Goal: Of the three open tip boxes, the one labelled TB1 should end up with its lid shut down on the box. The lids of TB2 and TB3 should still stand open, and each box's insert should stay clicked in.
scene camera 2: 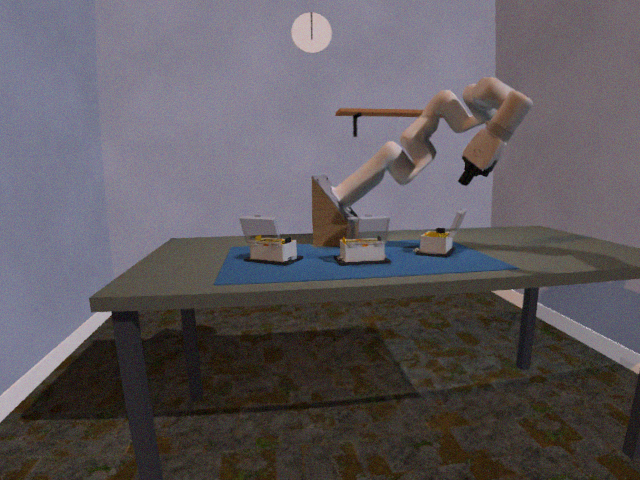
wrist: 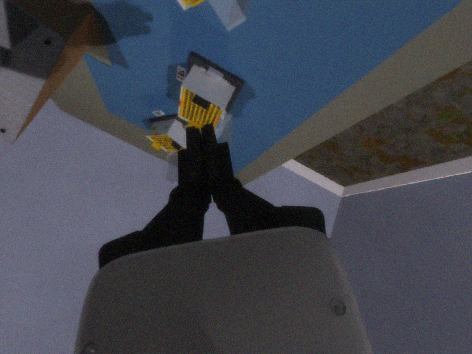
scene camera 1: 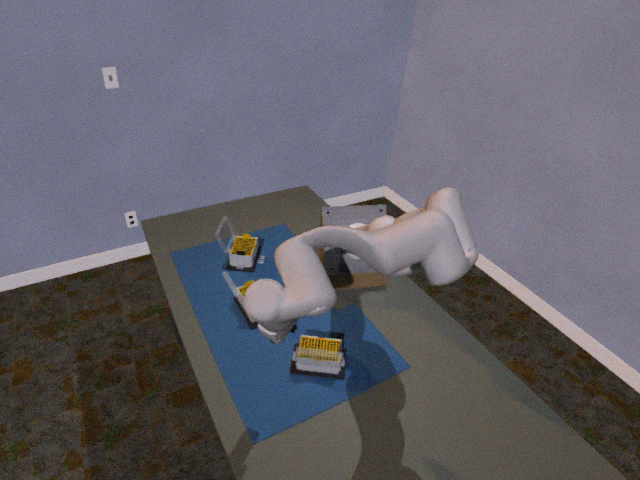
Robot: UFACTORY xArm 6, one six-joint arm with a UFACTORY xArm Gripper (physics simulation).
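Seen in the pictures: gripper, fingertip midpoint: (scene camera 2: 462, 183) (wrist: 204, 141); arm's base at its link origin: (scene camera 2: 339, 200).
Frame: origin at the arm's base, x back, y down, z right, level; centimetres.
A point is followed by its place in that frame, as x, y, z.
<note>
The middle tip box, TB1 (scene camera 2: 361, 251) @[-42.0, 12.0, -9.6] (wrist: 207, 82) @[-35.3, 13.0, -15.2], is white on a dark base; its label is unreadable now. Its yellow insert (scene camera 1: 248, 285) @[-39.3, 9.8, -4.5] (wrist: 192, 109) @[-36.2, 10.1, -8.8] sits in the box; seating detail is too small to tell. Its clear lid (scene camera 1: 232, 287) @[-45.0, 1.5, -13.7] (scene camera 2: 374, 227) @[-44.8, 4.4, -13.4] stands open. In scene camera 1 the arm hides much of TB1. Another open box (scene camera 1: 244, 253) (scene camera 2: 272, 251) @[-43.0, 12.1, 17.2] (wrist: 176, 132) @[-38.2, 12.0, 11.8] stands beyond it, and a third open box (scene camera 1: 319, 360) @[-25.8, 5.3, -42.1] (scene camera 2: 435, 242) @[-29.1, 11.5, -33.5] on the other side. My gripper (scene camera 2: 464, 181) @[-33.4, -7.6, -40.4] (wrist: 204, 141) @[-33.4, -7.6, -40.4] is shut and empty, high above the table.
The boxes stand on a blue mat (scene camera 1: 219, 343) @[-50.8, 15.8, -22.1] (scene camera 2: 310, 273) @[-53.8, 15.9, 4.1] (wrist: 320, 60) @[-45.1, 15.8, -32.0] on a grey-green table (scene camera 1: 465, 392) @[14.7, 16.1, -55.5] (scene camera 2: 196, 297) @[-73.8, 17.0, 28.5]. The wooden arm mount (scene camera 1: 372, 280) @[4.7, 13.2, -6.9] (scene camera 2: 327, 219) @[-12.1, 6.3, 3.6] stands behind the mat. A wall shelf (scene camera 2: 379, 112) is behind the arm.
</note>
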